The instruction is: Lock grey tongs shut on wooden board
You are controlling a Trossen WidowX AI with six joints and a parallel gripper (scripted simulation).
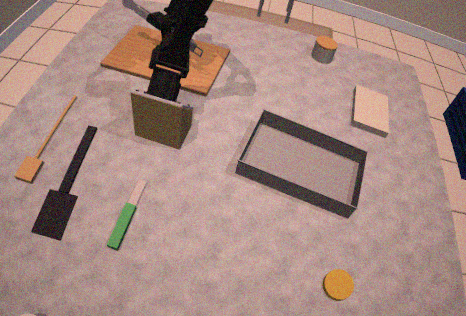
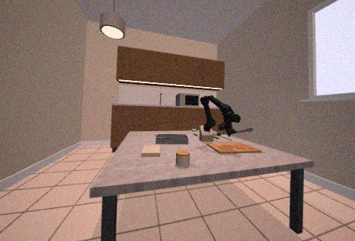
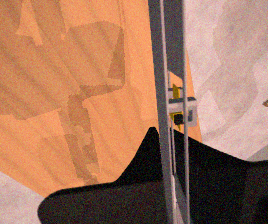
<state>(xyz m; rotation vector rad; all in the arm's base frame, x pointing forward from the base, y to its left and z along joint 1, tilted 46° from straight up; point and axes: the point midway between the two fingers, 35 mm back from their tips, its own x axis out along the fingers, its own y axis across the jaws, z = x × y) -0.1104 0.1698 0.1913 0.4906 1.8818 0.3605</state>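
My gripper tip is now 4 cm short of the yellow lock slider and 3 cm below it. From my gripper tip the other things lie so: wooden board: 1 cm behind, 4 cm to the left, 9 cm below; then green-handled tool: 16 cm ahead, 48 cm to the right, 9 cm below; then black spatula: 1 cm behind, 50 cm to the right, 9 cm below.
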